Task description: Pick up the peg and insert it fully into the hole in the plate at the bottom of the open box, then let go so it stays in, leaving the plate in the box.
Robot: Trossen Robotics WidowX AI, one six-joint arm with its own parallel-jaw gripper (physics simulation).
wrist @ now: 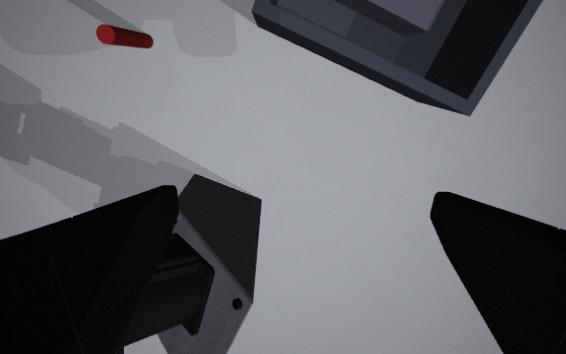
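Pixels of known places: gripper, fingertip midpoint: [305, 201]; arm's base, link origin: [185, 281].
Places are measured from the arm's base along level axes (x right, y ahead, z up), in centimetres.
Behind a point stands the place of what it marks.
The red peg [125, 37] @(y 17.7, x -10.2, z -6.0 cm) is at the upper left of the wrist view, with one round end facing left and its length running to the right; it is apart from the box. The dark blue-grey open box [365, 67] @(y 21.4, x 9.1, z -3.4 cm) is cut off by the top edge, right of centre. Part of the grey plate [400, 9] @(y 26.8, x 11.0, z -6.4 cm) shows inside it; its hole does not show. My gripper [305, 201] @(y 15.6, x 4.5, z 12.3 cm) is open and empty, its two black fingers wide apart at the lower left and lower right. The peg and the box both lie beyond the fingertips.
A dark grey angular part of the robot [222, 220] @(y 4.4, x 1.6, z -4.1 cm), with a light metal side and a round hole, shows behind the left finger. Shadows of the arm fall on the light grey surface [320, 145] @(y 12.6, x 9.9, z -12.2 cm) at the left, near the peg.
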